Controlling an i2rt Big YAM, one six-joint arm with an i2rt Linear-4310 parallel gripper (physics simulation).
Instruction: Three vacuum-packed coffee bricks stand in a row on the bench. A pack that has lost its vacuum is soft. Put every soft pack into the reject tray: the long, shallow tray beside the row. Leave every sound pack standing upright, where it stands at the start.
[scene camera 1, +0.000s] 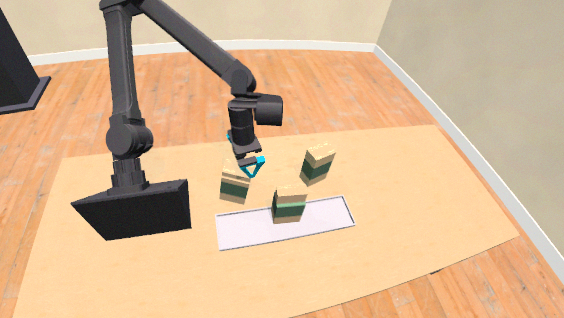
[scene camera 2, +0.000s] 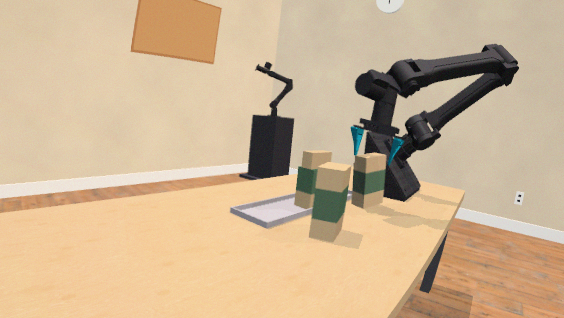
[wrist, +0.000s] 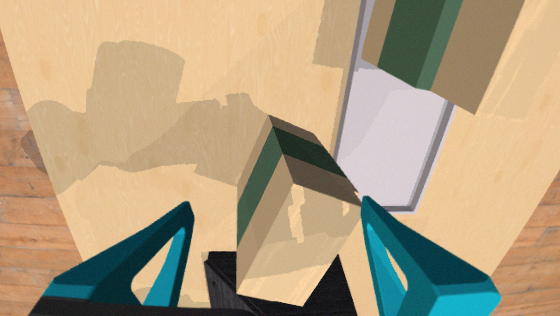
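Pixels of known places: gripper, fingertip midpoint: (scene camera 1: 247, 165) (scene camera 2: 371, 160) (wrist: 275, 207); arm's base, origin of the base link: (scene camera 1: 130, 190).
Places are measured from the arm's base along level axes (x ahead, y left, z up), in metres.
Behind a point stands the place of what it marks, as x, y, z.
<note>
One coffee brick (scene camera 1: 234, 191) {0.275, -0.018, -0.063} (scene camera 2: 369, 181) {0.317, 0.019, -0.055} (wrist: 262, 192) {0.305, 0.024, -0.032}, tan with a green band, stands upright on the bench near the arm's base. My gripper (scene camera 1: 239, 167) {0.319, 0.017, 0.002} (scene camera 2: 373, 159) {0.319, 0.017, 0.002} (wrist: 275, 207) {0.319, 0.017, 0.002} is open just above it, fingers on either side of its top; the right fingertip in the wrist view looks close to its corner. A second brick (scene camera 1: 290, 209) {0.409, -0.122, -0.044} (scene camera 2: 306, 179) {0.455, -0.097, -0.055} (wrist: 425, 40) {0.404, -0.070, -0.035} stands upright in the reject tray (scene camera 1: 240, 235) {0.268, -0.127, -0.129} (scene camera 2: 270, 212) {0.545, -0.129, -0.129} (wrist: 390, 140) {0.295, -0.111, -0.129}. A third brick (scene camera 1: 316, 169) {0.535, -0.008, -0.043} (scene camera 2: 330, 204) {0.592, 0.040, -0.057} stands upright on the bench at the row's far end. Softness cannot be told by sight.
The arm's black wedge-shaped base (scene camera 1: 145, 215) {0.034, -0.070, -0.022} (scene camera 2: 400, 175) {0.078, 0.052, -0.061} stands near the brick under the gripper. The shallow tray runs alongside the row on the bench (scene camera 1: 150, 280) {0.009, -0.200, -0.132} (scene camera 2: 150, 270) {0.900, -0.070, -0.132}. Another small arm stands on a black pedestal (scene camera 2: 271, 145) in the background.
</note>
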